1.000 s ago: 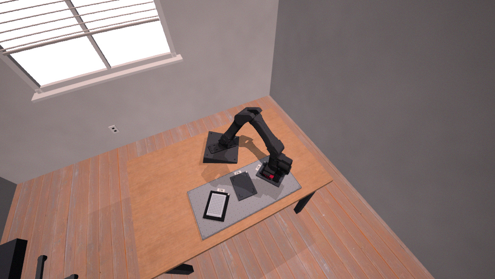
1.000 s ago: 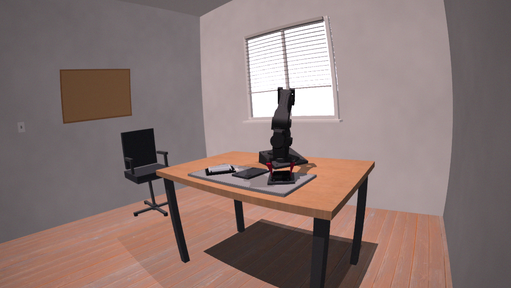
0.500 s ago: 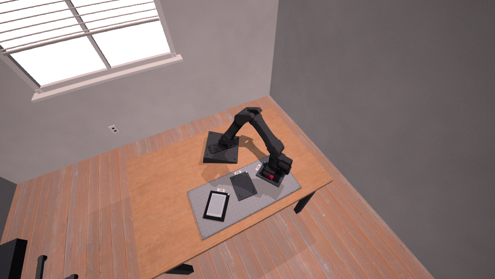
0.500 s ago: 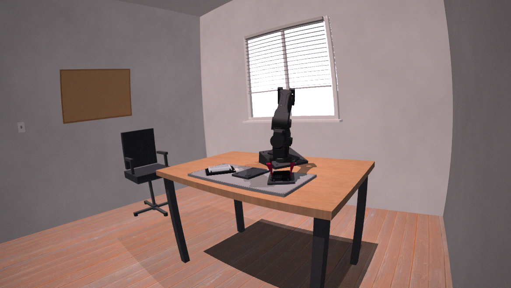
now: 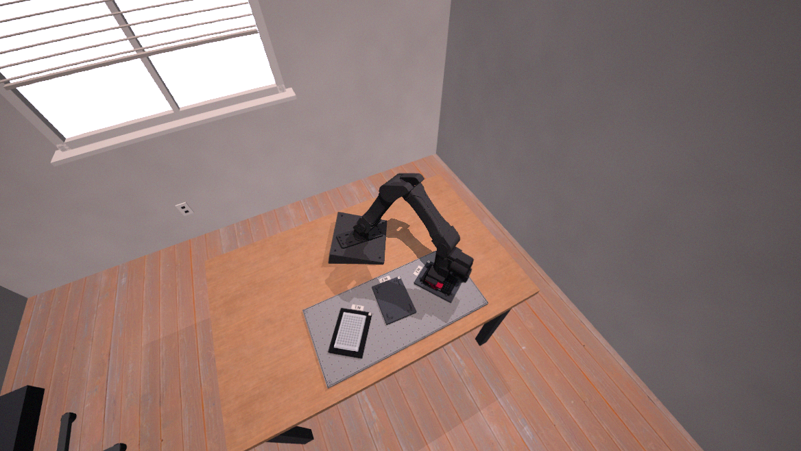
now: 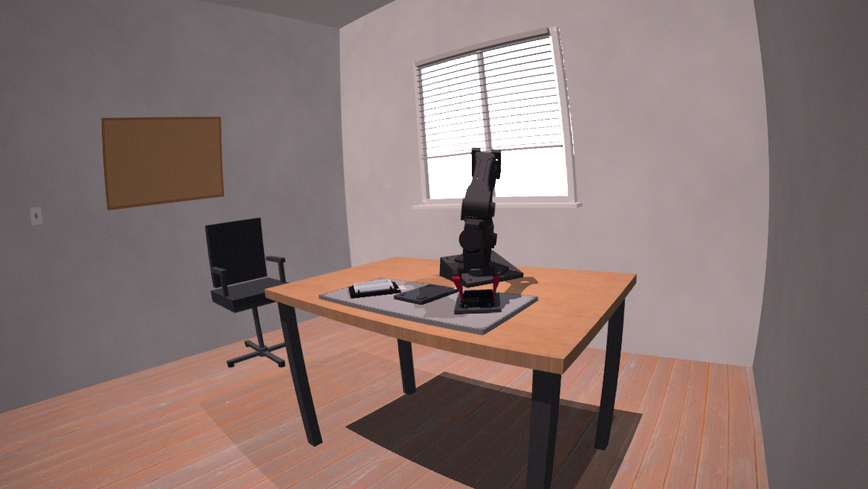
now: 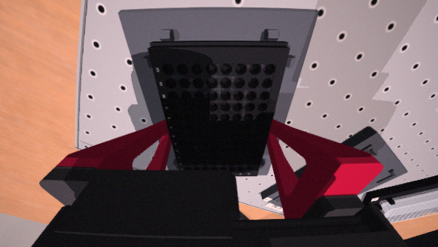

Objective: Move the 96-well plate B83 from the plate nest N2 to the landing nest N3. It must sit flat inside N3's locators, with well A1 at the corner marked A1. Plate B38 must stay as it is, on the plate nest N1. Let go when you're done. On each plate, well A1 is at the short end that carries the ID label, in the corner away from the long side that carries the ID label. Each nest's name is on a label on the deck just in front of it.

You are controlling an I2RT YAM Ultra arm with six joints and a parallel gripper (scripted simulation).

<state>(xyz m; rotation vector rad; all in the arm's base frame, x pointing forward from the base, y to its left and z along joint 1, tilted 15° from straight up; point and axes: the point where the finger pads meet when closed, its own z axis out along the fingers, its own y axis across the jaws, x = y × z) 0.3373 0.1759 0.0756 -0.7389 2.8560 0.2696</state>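
Right now the black 96-well plate B83 is right at my hand. Round my hand: N2 label: 8 cm behind, 5 cm to the right, 2 cm below; plate nest N2: 2 cm below; dark landing nest N3: 2 cm behind, 20 cm to the right, 2 cm below.
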